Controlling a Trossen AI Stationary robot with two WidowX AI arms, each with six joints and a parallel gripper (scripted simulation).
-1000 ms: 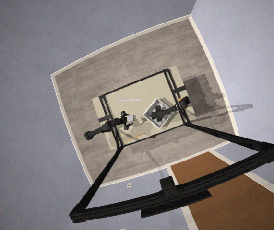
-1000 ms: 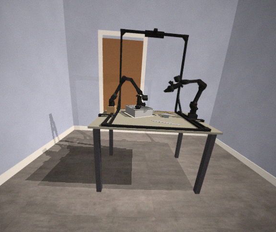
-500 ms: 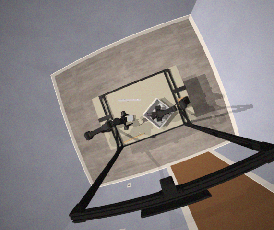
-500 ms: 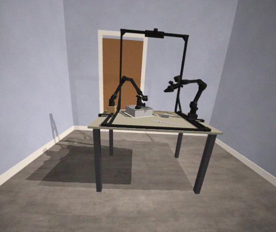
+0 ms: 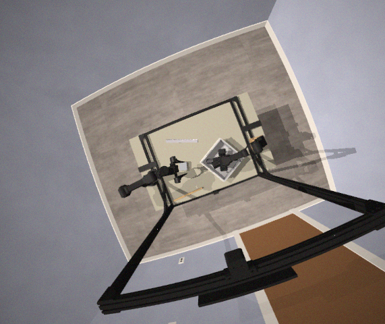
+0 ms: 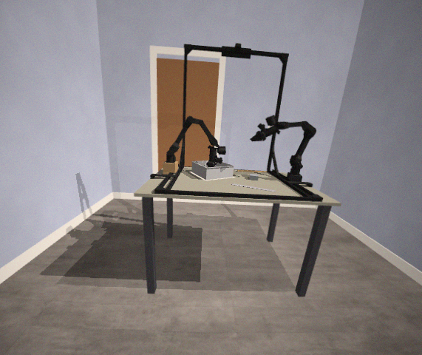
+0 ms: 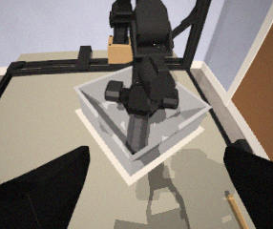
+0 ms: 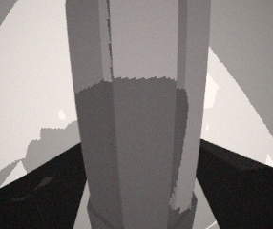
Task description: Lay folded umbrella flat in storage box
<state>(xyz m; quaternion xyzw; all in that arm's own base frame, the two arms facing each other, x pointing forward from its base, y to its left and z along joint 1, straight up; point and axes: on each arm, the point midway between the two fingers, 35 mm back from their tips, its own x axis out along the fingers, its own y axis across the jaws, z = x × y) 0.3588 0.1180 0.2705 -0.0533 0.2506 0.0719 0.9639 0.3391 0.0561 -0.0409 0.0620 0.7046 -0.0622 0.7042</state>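
My right gripper is now 10 mm above the storage box. Round my right hand: white ruler (290 mm to the left, 290 mm ahead, 50 mm below); folded umbrella (20 mm below); grey cube (350 mm to the left, 60 mm ahead, 40 mm below).
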